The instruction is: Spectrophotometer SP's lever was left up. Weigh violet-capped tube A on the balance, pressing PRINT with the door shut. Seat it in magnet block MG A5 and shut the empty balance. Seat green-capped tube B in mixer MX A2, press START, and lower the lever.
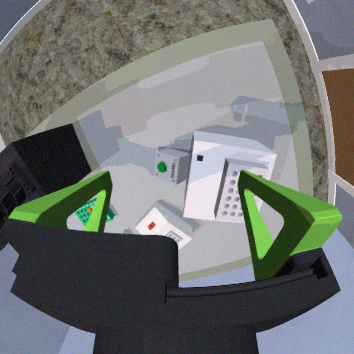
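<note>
My gripper [174, 177] is open wide, with its two green fingers high above the bench and nothing between them. A large white device [203, 182] with a raised block of round holes stands right of centre, partly behind the right finger. A small grey box [172, 170] with a green button stands left of it; its lettering is too small to read. A white device [161, 220] with a red button stands below, partly hidden by the gripper body. A green rack [105, 213] with an orange spot shows behind the left finger. I cannot make out tubes A and B, the balance or the lever.
A black box-shaped object [52, 155] stands at the left edge, beside the left finger. The pale bench top [175, 100] has a greenish border, with a mottled stone-like floor [100, 45] beyond it. A brown panel [341, 120] shows at the right edge.
</note>
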